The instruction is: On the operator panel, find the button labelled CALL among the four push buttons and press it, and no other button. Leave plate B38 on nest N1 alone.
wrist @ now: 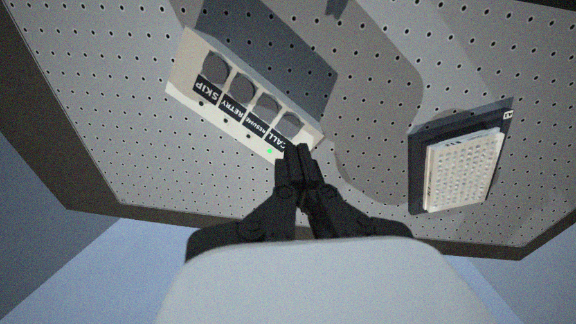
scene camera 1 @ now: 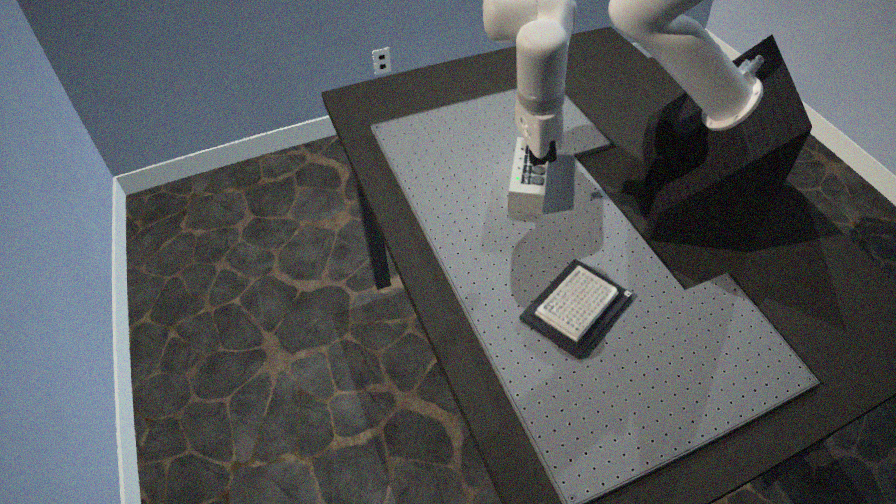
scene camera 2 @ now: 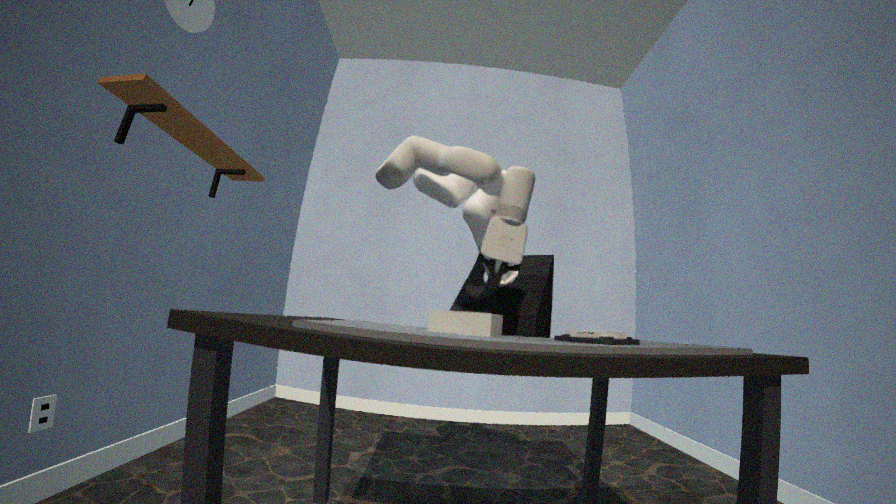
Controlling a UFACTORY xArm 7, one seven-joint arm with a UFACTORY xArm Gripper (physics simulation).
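Note:
The operator panel (scene camera 1: 525, 205) (scene camera 2: 464, 322) (wrist: 186, 54) is a pale box with four round grey buttons. In the wrist view the labels read SKIP, RETRY, RESUME and CALL. The CALL button (wrist: 290, 125) is at the end nearest the fingertips, and a green lamp (scene camera 1: 517, 179) (wrist: 270, 150) glows beside its label. My gripper (scene camera 1: 542, 161) (scene camera 2: 493, 288) (wrist: 293, 157) is shut and empty, above the panel with a gap below it. In the wrist view its tips overlap the edge of the CALL label. Plate B38 (scene camera 1: 577, 300) (scene camera 2: 595, 333) (wrist: 464, 172) lies on the dark nest (scene camera 1: 583, 351) (wrist: 416, 175).
The perforated grey board (scene camera 1: 664, 376) (wrist: 150, 185) carries the panel and the nest on a dark table (scene camera 1: 438, 332) (scene camera 2: 438, 363). A large black block (scene camera 1: 764, 125) (scene camera 2: 538, 288) stands behind the board. A wooden shelf (scene camera 2: 194, 131) is on the left wall.

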